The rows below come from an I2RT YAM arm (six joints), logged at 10 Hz.
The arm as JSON. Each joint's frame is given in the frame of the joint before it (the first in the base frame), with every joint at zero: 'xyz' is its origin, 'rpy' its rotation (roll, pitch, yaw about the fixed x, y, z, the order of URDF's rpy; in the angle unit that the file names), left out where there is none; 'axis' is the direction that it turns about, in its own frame. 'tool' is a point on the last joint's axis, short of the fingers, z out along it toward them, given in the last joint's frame.
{
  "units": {
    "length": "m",
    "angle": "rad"
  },
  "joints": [
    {
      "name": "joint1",
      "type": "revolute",
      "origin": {
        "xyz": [
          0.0,
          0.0,
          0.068
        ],
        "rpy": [
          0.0,
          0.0,
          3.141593
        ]
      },
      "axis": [
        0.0,
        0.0,
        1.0
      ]
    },
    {
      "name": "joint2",
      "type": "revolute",
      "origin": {
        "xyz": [
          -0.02,
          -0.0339,
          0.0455
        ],
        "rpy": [
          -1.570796,
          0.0,
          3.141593
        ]
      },
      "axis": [
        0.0,
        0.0,
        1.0
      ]
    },
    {
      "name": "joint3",
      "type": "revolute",
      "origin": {
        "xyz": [
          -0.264,
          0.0,
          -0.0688
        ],
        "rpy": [
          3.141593,
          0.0,
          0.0
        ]
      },
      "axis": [
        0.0,
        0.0,
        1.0
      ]
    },
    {
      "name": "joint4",
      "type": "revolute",
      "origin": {
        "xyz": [
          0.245,
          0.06,
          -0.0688
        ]
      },
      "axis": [
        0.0,
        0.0,
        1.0
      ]
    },
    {
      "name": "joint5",
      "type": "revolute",
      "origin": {
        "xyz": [
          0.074,
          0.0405,
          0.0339
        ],
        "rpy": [
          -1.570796,
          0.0,
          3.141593
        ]
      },
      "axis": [
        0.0,
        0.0,
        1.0
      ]
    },
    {
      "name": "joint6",
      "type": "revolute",
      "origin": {
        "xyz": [
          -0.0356,
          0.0,
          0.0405
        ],
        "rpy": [
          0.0,
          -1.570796,
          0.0
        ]
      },
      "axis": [
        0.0,
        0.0,
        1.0
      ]
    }
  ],
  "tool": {
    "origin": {
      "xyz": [
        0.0,
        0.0,
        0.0
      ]
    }
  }
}
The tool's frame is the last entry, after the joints.
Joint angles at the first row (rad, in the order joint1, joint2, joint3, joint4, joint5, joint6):
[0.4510 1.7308 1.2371 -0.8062 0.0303 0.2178]
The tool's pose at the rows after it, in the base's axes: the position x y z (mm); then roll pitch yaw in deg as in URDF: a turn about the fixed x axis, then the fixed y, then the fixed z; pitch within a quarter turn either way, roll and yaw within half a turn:
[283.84 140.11 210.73 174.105 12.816 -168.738]
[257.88 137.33 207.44 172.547 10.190 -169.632]
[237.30 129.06 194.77 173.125 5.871 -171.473]
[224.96 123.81 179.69 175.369 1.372 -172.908]
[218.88 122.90 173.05 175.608 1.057 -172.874]
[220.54 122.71 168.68 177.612 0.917 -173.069]
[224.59 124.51 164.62 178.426 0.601 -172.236]
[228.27 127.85 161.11 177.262 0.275 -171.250]
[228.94 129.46 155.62 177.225 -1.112 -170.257]
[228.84 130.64 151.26 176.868 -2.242 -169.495]
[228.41 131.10 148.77 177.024 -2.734 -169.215]
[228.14 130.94 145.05 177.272 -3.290 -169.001]
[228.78 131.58 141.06 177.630 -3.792 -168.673]
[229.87 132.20 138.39 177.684 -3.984 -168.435]
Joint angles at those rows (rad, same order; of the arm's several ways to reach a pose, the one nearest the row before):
[0.4537 1.6659 1.1888 -0.8516 -0.0432 0.2508]
[0.4805 1.5908 1.0987 -0.8708 -0.0722 0.2955]
[0.4877 1.5486 1.0099 -0.8957 -0.0792 0.3381]
[0.4939 1.5514 0.9532 -0.9210 -0.0667 0.3709]
[0.5025 1.5418 0.9158 -0.8993 -0.0644 0.3789]
[0.5031 1.5601 0.9154 -0.8957 -0.0327 0.3823]
[0.5032 1.5879 0.9259 -0.8891 -0.0219 0.3677]
[0.5047 1.6115 0.9349 -0.8732 -0.0432 0.3523]
[0.5076 1.6357 0.9365 -0.8738 -0.0521 0.3380]
[0.5100 1.6526 0.9352 -0.8729 -0.0643 0.3271]
[0.5124 1.6605 0.9327 -0.8717 -0.0644 0.3244]
[0.5125 1.6710 0.9274 -0.8667 -0.0633 0.3206]
[0.5139 1.6864 0.9265 -0.8609 -0.0599 0.3160]
[0.5139 1.6979 0.9274 -0.8540 -0.0598 0.3118]

